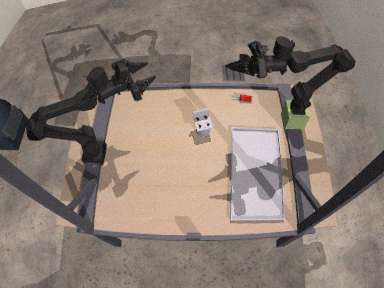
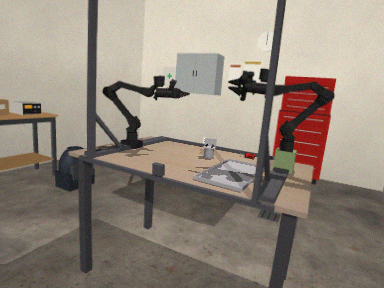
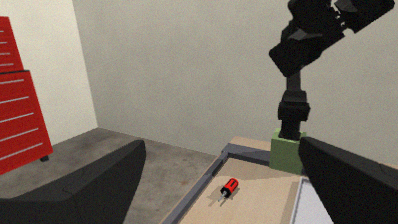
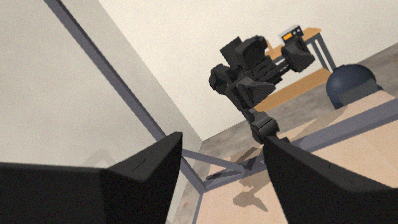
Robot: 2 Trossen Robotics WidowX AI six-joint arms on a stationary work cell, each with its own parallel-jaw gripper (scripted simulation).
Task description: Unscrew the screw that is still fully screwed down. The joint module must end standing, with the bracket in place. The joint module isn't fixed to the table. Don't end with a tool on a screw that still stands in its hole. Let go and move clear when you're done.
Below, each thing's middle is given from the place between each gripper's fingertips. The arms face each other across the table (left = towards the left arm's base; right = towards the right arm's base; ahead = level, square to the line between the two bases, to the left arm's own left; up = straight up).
Labels:
My left hand is 300 mm past the shallow grey tray (image 1: 257,179), 390 mm to the left of it and 360 mm above it.
My right gripper is now 420 mm above the shallow grey tray, 210 mm past it and 70 mm to the left of it.

